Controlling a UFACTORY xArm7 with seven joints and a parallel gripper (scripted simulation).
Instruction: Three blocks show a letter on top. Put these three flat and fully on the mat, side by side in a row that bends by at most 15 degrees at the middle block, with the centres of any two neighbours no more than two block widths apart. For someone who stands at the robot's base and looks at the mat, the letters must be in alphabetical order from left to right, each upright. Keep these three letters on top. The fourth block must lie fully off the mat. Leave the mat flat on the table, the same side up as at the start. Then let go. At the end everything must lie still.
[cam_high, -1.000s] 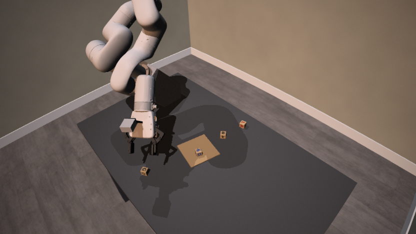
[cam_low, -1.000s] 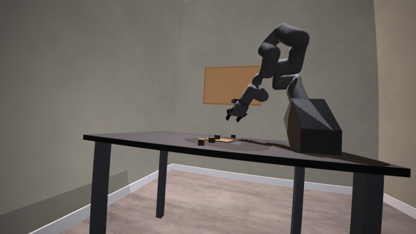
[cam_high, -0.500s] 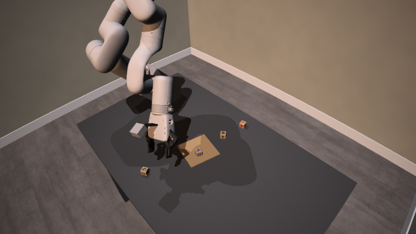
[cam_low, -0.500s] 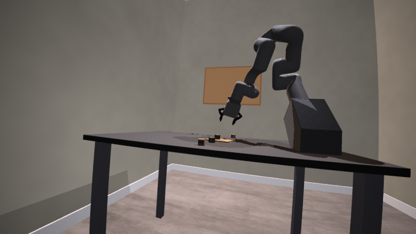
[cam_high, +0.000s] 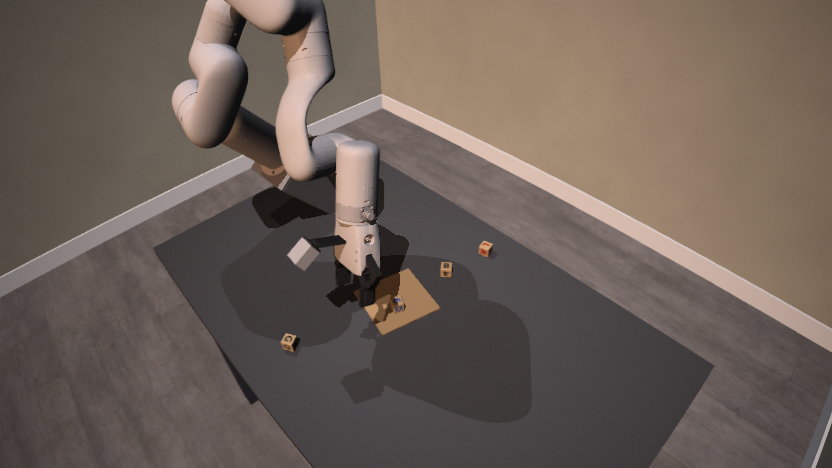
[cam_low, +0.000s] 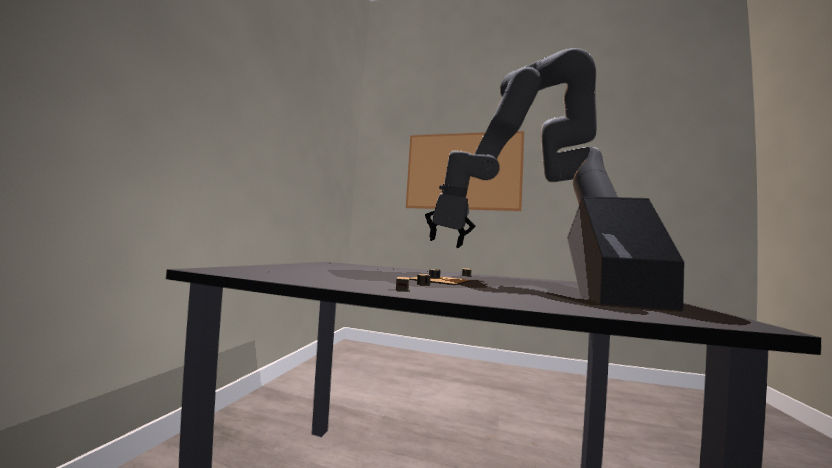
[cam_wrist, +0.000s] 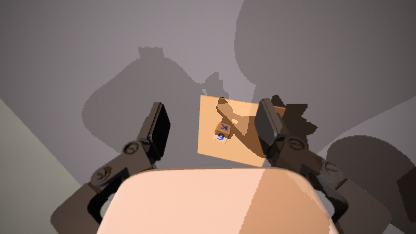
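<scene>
The tan mat is 10 cm to the left of my hand and 12 cm below it.
</scene>
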